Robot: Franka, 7 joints.
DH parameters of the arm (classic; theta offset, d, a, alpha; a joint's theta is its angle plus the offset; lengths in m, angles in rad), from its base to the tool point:
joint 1: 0 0.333 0 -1.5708
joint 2: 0 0 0 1.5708
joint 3: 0 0.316 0.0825 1.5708
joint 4: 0 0 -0.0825 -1.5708
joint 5: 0 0.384 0 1.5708
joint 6: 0 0 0.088 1.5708
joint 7: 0 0.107 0 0
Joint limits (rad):
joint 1: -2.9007..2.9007
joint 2: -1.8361..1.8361
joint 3: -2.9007..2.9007
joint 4: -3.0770..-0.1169
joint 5: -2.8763..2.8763
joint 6: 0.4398..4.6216
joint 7: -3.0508..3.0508
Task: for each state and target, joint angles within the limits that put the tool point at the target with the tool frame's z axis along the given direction. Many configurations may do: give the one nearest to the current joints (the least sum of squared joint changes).
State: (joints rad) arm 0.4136 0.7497 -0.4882 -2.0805 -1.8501 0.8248 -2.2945
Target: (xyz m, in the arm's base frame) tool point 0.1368 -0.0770 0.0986 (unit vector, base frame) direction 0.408 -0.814 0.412
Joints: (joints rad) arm 0.3459 0.8467 0.0500 -2.8974 -1.3626 1.1465 -2.2945
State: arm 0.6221 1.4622 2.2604 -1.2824 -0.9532 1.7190 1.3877
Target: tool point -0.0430 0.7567 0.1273 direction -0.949 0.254 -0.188
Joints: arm 0.8275 1.8361 1.4685 -1.2125 -0.3001 2.3503 1.3877
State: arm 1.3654 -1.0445 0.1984 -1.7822 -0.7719 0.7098 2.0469
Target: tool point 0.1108 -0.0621 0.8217 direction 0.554 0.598 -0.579
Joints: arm 1.8120 -1.4811 -0.0040 -1.9927 -0.7926 1.2839 2.0469
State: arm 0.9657 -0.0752 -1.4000 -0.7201 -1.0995 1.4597 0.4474
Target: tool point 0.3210 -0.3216 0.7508 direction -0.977 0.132 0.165
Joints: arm 0.6358 0.5037 -1.5871 -1.4962 -1.3679 0.8121 0.4474
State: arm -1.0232 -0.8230 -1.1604 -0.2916 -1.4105 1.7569 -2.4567
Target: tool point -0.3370 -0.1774 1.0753 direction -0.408 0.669 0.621
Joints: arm -1.1877 -0.0346 -1.2551 -0.8542 -2.2108 1.9193 -2.4567
